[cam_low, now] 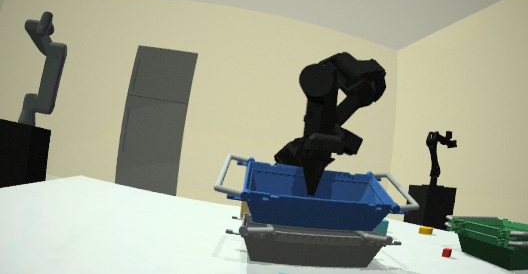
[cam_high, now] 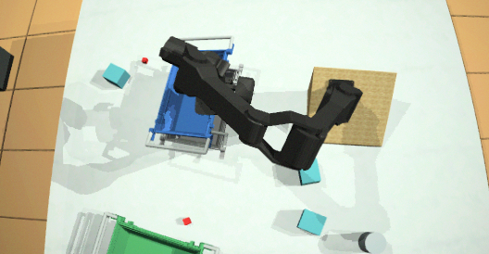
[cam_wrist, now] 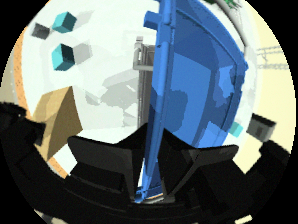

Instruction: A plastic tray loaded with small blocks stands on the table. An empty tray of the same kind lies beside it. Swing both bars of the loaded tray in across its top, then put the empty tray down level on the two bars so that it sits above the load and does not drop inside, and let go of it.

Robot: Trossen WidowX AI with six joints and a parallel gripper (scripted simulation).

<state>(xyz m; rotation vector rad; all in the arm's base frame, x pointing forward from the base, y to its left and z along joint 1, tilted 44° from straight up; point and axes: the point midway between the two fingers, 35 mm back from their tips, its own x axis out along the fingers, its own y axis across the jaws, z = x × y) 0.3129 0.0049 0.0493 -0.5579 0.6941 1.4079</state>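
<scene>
The blue tray lies 70 mm ahead of my gripper tip, 10 mm to the right of it and 10 mm above it. From my gripper tip the other things lie so: grey cylinder 420 mm behind, 340 mm to the left, 80 mm below.
</scene>
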